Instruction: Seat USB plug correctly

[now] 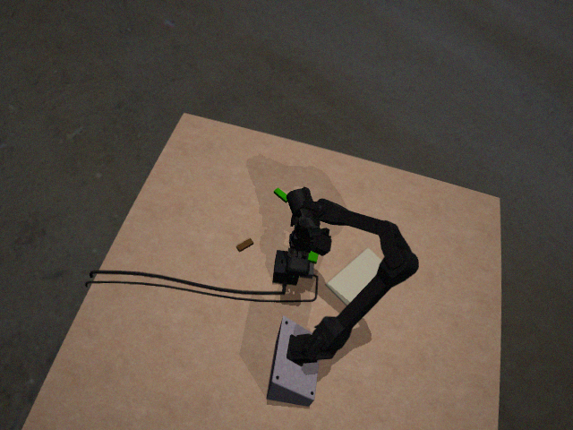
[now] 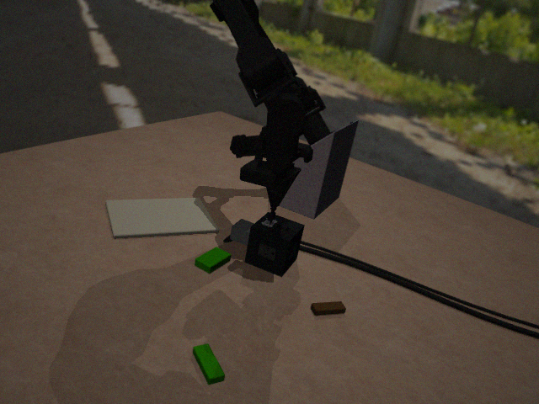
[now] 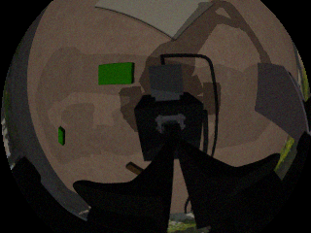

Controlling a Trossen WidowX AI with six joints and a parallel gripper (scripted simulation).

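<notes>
Right now the dark USB plug is 2 cm below my gripper tip. From my gripper tip the other things lie so: brown block 7 cm ahead, 16 cm to the left, 10 cm below; pale flat card 2 cm ahead, 24 cm to the right, 11 cm below; USB socket 4 cm below.
</notes>
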